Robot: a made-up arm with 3 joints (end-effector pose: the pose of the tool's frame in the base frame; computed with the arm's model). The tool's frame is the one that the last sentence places.
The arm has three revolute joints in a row. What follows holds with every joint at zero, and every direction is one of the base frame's.
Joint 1 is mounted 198 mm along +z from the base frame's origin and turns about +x.
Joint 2 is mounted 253 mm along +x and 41 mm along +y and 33 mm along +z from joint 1 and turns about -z.
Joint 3 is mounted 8 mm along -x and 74 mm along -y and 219 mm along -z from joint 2 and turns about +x.
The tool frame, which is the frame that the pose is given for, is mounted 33 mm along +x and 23 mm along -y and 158 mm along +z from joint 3; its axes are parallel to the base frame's.
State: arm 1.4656 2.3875 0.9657
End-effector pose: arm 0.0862 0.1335 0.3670 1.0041 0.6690 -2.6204
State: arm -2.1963 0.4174 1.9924
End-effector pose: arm 0.1912 -0.1266 0.4867 -0.2009 -0.3621 0.2090
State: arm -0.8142 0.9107 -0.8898
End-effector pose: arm 0.2954 -0.0209 0.1201 -1.5725 0.0387 -1.0224
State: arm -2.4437 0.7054 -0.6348
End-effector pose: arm 0.2728 -0.0487 0.2161 -2.8925 -0.8374 -0.6584
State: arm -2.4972 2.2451 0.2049
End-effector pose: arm 0.1369 -0.1030 0.1656 -1.1168 -2.4873 -0.5556
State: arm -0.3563 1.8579 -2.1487
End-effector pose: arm 0.3139 -0.0911 -0.0381 -1.6003 1.7606 -1.4080
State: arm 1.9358 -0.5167 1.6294
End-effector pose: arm 0.3885 0.2563 0.1386 -2.6376 0.1088 -0.7046
